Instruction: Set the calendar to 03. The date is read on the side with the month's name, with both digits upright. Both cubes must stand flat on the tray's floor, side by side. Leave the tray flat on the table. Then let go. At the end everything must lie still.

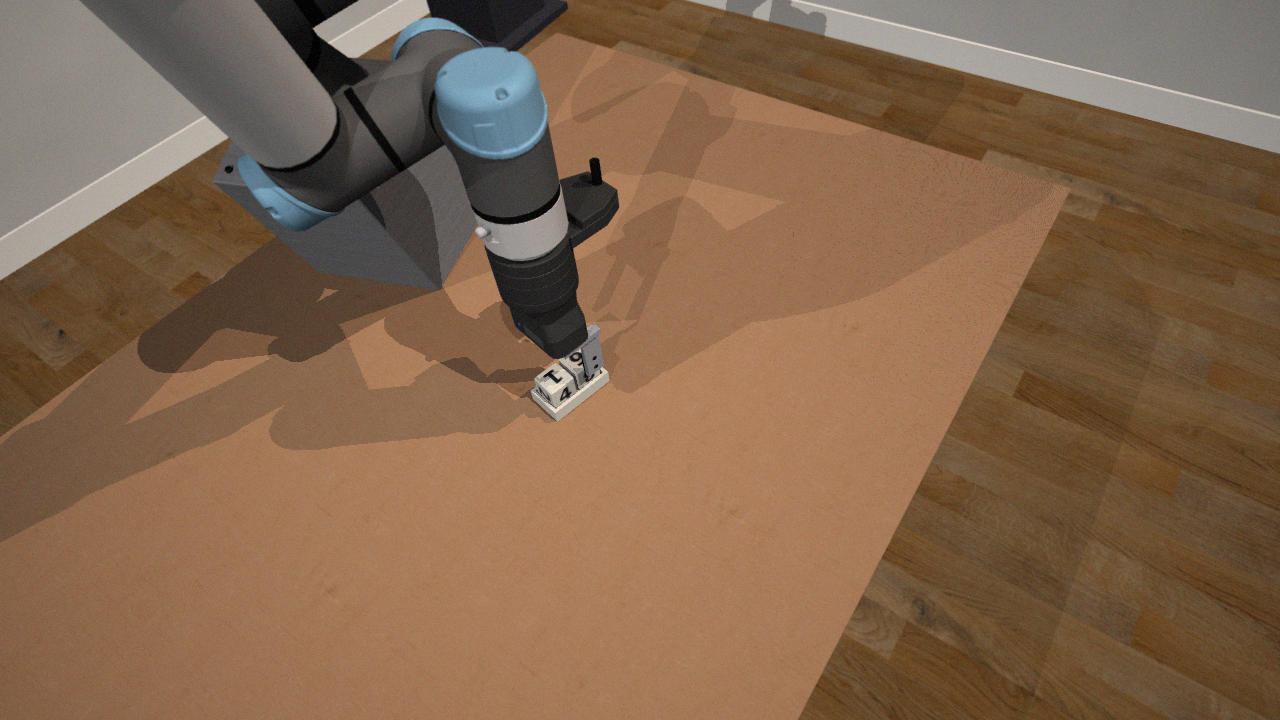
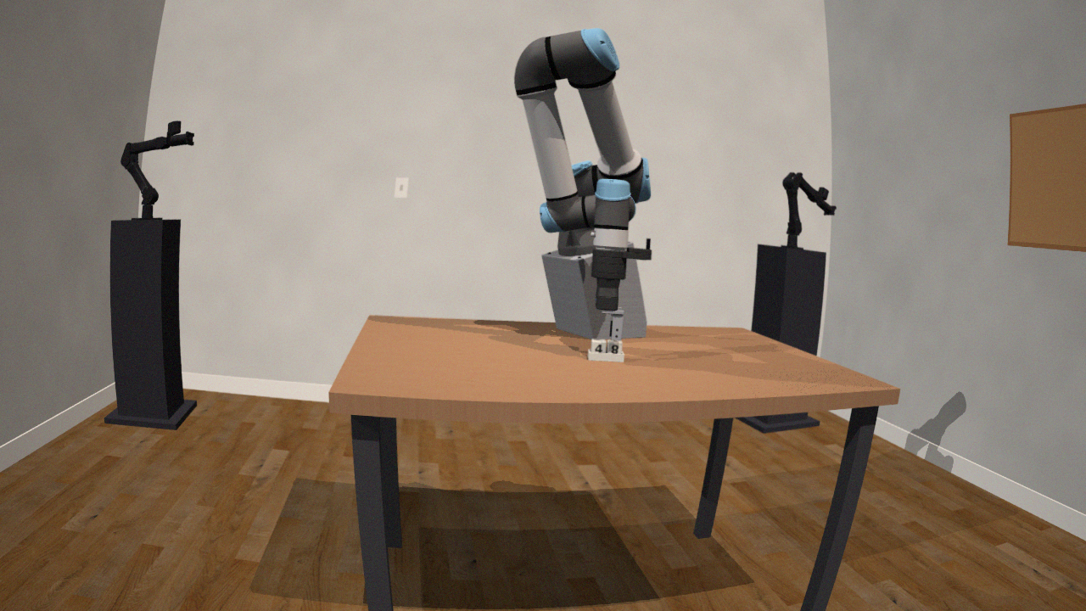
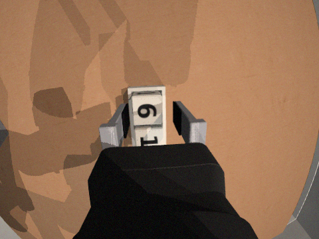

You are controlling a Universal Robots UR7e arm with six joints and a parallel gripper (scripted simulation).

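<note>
Right now my hand is 10 mm past the white tray, 20 mm to the left of it and 60 mm above it.
</note>
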